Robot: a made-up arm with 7 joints.
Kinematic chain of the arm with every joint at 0, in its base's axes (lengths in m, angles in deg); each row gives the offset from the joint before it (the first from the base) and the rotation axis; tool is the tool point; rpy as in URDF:
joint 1: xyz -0.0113 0.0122 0.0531 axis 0 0.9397 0.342
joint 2: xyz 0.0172 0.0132 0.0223 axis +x
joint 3: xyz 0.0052 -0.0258 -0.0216 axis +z
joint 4: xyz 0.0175 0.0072 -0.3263 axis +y
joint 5: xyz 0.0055 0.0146 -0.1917 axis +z
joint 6: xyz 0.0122 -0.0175 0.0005 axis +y
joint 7: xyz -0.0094 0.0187 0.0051 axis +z
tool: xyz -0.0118 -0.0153 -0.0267 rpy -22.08 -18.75 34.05
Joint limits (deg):
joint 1: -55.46..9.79
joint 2: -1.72..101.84
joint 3: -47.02..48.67
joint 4: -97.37..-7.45
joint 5: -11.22..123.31
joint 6: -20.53..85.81
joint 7: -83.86..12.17
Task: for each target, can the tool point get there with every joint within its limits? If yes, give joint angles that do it. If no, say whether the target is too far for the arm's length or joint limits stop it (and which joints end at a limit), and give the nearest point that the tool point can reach.
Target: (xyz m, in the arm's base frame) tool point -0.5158 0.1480 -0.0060
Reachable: no: joint limits stop it (at a limit: joint 1, joint 3, joint 4, joint 7) | nearest point -0.0700 0.3777 -0.2963 | short by 0.579 m
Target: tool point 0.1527 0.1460 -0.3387
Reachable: yes | joints 1.92 32.12 -31.94 -70.60 68.33 66.28 -56.22
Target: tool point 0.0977 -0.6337 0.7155
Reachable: no: too far | nearest point 0.2792 -0.2279 0.0320 | short by 0.815 m
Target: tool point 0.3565 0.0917 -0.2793
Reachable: yes | joints -24.57 14.01 4.40 -44.25 110.09 17.46 -34.60
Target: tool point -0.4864 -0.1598 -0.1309
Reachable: no: joint limits stop it (at a limit: joint 1, joint 2, joint 3, joint 4, joint 7) | nearest point -0.0732 0.0256 -0.4396 | short by 0.548 m
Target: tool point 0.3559 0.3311 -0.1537
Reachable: yes | joints -33.84 48.40 -9.98 -23.90 105.50 38.66 -16.08
